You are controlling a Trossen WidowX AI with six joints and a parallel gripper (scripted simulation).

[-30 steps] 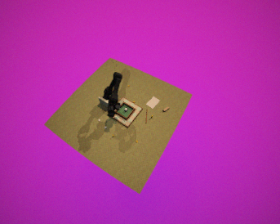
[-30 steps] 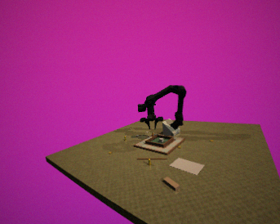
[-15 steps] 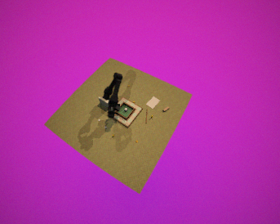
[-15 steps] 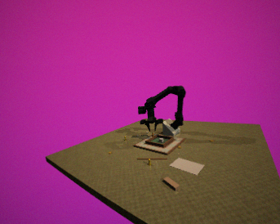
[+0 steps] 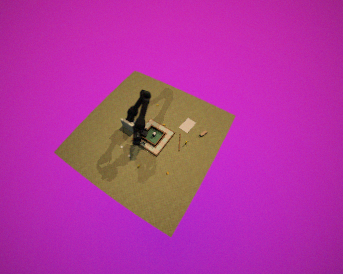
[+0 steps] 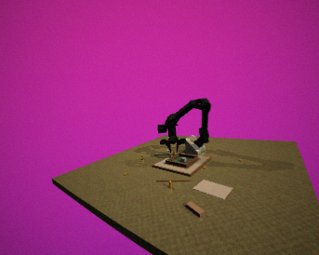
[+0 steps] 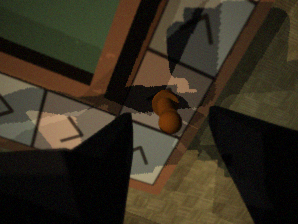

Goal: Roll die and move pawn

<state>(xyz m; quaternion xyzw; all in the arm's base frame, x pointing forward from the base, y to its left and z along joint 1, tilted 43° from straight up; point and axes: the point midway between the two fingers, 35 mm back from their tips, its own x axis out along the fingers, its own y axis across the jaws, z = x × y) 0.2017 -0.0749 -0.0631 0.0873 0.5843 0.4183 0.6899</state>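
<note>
Now: the orange pawn 1 cm below my gripper tip. From my gripper tip the other things lie so: green dice tray: 7 cm ahead, 11 cm to the left, 3 cm below; white die: 7 cm ahead, 13 cm to the left, 1 cm below; thin stick: 30 cm ahead, 21 cm to the left, 3 cm below.
</note>
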